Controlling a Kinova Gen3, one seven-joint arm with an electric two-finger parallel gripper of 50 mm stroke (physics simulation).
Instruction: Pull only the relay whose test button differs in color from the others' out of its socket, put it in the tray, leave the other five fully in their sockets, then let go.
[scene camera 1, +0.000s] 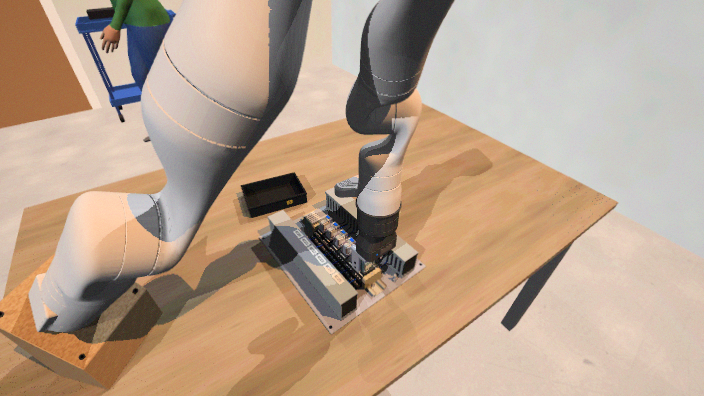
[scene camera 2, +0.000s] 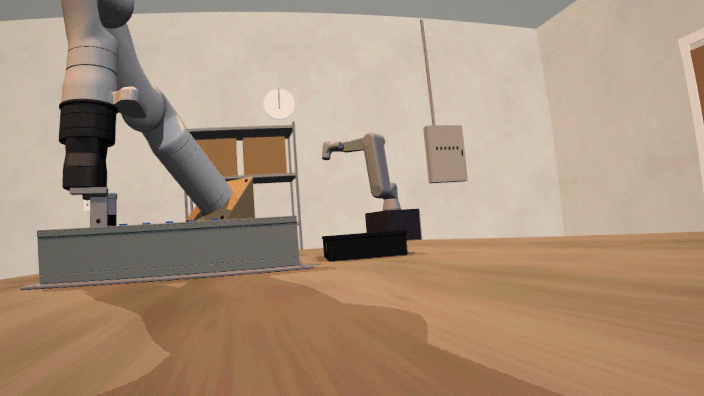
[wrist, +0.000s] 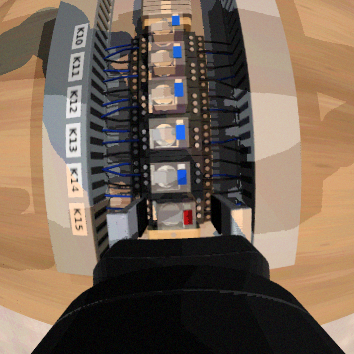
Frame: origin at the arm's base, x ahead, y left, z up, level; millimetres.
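Seen in the pictures: gripper, between the fingertips: (scene camera 1: 367, 262) (wrist: 178, 210); arm's base, origin of its link: (scene camera 1: 70, 302) (scene camera 2: 216, 200).
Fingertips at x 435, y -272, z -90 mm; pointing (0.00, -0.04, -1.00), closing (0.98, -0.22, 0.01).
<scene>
Pixels of each thing's middle, then the offset from my fingertips to it.
- relay with the red test button, middle of its body: (wrist: 174, 212) (scene camera 1: 366, 264) 4 mm back, 1 mm right, 1 mm down
- K14, middle of its body: (wrist: 170, 175) 1 mm ahead, 28 mm left, 3 mm down
- K13, middle of its body: (wrist: 169, 135) (scene camera 1: 348, 247) 8 mm ahead, 58 mm left, 3 mm down
- grey duct, middle of its body: (wrist: 260, 95) (scene camera 2: 171, 249) (scene camera 1: 366, 227) 98 mm ahead, 76 mm left, 17 mm down
- black tray, middle of its body: (scene camera 2: 360, 244) (scene camera 1: 274, 193) 49 mm ahead, 370 mm left, 33 mm down
The relay with the red test button (wrist: 170, 214) sits in the socket by the K15 label, at the near end of the row in the wrist view. Several relays with blue test buttons, such as the one by K14 (wrist: 167, 177) and the one by K13 (wrist: 164, 133), sit in a line beyond it. My gripper (wrist: 178, 210) is open, with one finger on each side of the red-button relay and a gap to it on both sides. In the scene camera 2 view the fingers reach down behind the grey duct (scene camera 2: 170, 252), which hides their tips. The black tray (scene camera 1: 272, 206) (scene camera 2: 365, 246) stands beside the panel's far end.
Grey wire ducts (scene camera 1: 312, 265) (wrist: 272, 150) flank the relay row on both sides. Tan end pieces (scene camera 1: 372, 276) close the row beside K15. Wires run between sockets and ducts. A person (scene camera 1: 145, 30) stands by a blue cart (scene camera 1: 125, 94) beyond the table.
</scene>
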